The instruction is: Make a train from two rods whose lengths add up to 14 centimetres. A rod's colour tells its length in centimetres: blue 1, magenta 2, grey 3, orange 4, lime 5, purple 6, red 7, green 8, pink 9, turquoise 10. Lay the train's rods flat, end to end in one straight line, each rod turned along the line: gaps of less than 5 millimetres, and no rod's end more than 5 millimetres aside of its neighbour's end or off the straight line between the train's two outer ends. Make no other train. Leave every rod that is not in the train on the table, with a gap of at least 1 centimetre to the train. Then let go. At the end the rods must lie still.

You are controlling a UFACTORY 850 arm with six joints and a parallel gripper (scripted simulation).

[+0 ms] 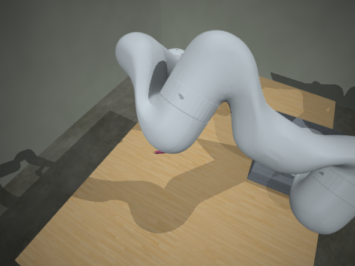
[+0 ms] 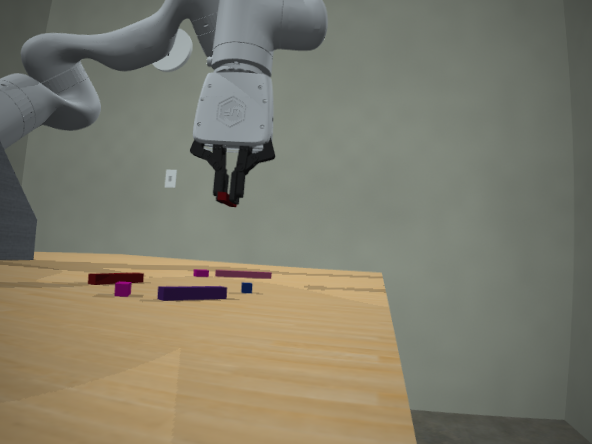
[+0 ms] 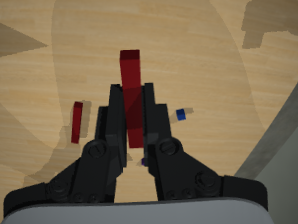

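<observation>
My hand is 60 mm short of the blue cube, 110 mm to the left of it and 120 mm above it. Round my hand: pink rod 120 mm to the left, 120 mm below; then purple rod 40 mm ahead, 190 mm to the right, 120 mm below; then red rod 20 mm below.
</observation>
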